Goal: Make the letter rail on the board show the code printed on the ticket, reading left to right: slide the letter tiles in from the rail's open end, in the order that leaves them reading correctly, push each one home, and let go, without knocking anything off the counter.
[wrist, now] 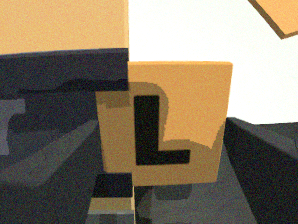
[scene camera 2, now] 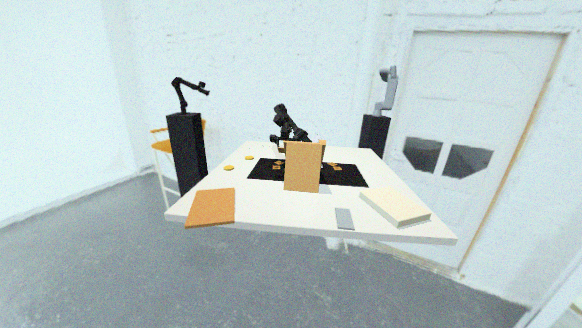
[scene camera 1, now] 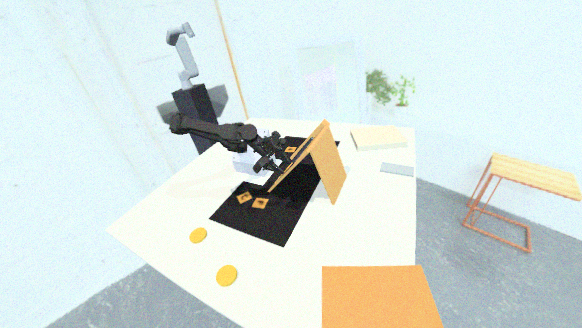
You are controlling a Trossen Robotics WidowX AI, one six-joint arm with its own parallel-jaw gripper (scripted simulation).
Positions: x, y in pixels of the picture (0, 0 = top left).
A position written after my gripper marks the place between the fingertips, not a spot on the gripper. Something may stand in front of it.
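There is a letter tile (wrist: 167, 129) here, and it is my gripper (scene camera 1: 287, 168) that carries it.
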